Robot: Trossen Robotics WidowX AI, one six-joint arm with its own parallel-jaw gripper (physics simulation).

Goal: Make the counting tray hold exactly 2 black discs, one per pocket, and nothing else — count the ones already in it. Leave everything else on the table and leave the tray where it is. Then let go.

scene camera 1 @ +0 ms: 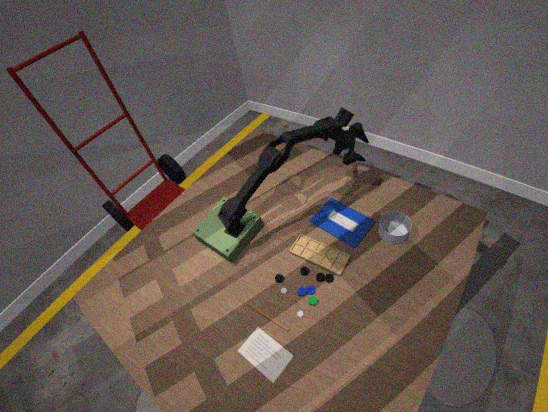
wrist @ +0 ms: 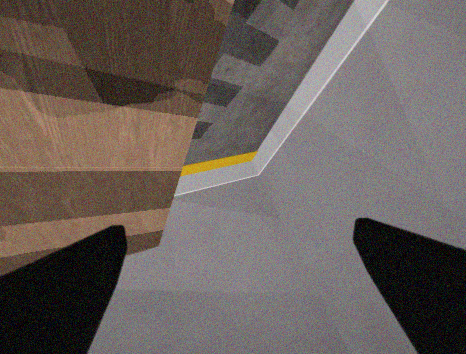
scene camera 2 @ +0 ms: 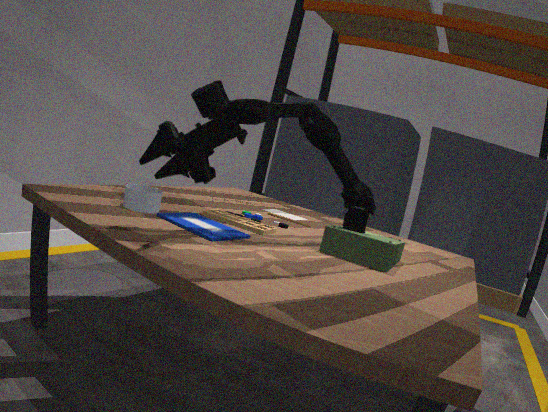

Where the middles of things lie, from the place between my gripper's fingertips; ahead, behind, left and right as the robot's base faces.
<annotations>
I see my gripper 220 mm short of the white bowl point(scene camera 2: 140, 198), 250 mm to the left of it and 120 mm above it. From my hand the other things lie so: tan counting tray point(scene camera 1: 324, 256): 10 mm behind, 480 mm to the right, 150 mm below.
</annotations>
